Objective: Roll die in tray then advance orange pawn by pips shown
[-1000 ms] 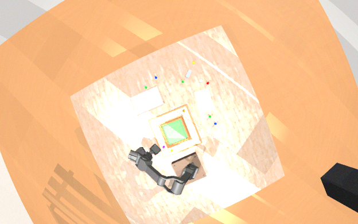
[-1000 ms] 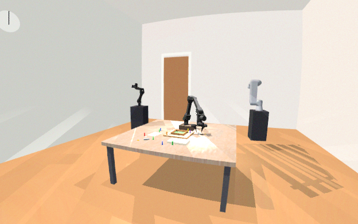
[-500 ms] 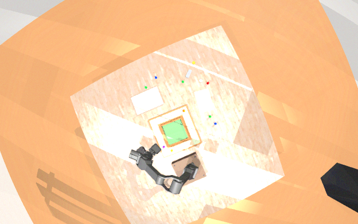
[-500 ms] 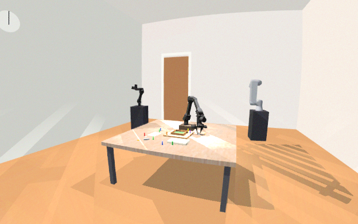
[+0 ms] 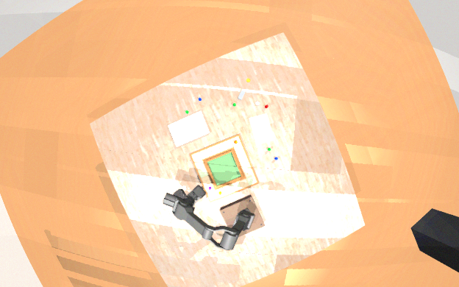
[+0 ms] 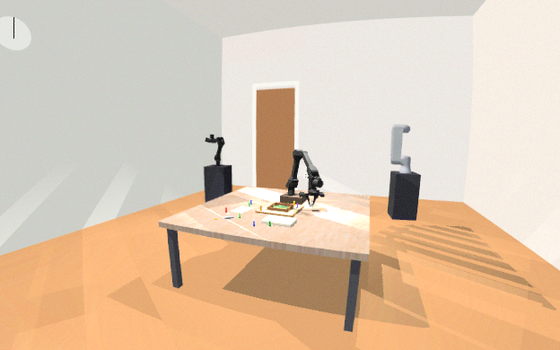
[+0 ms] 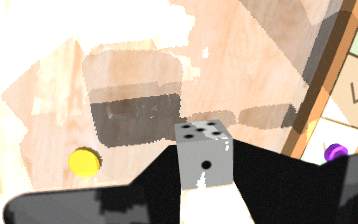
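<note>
Right now my gripper tip is 36 cm to the left of the orange pawn, 12 cm short of it and 1 cm above it. Round my gripper tip: flat white block 32 cm ahead, 18 cm to the right, 3 cm below; green tray 23 cm to the right, 4 cm ahead, 3 cm below; white die right at my gripper tip.
</note>
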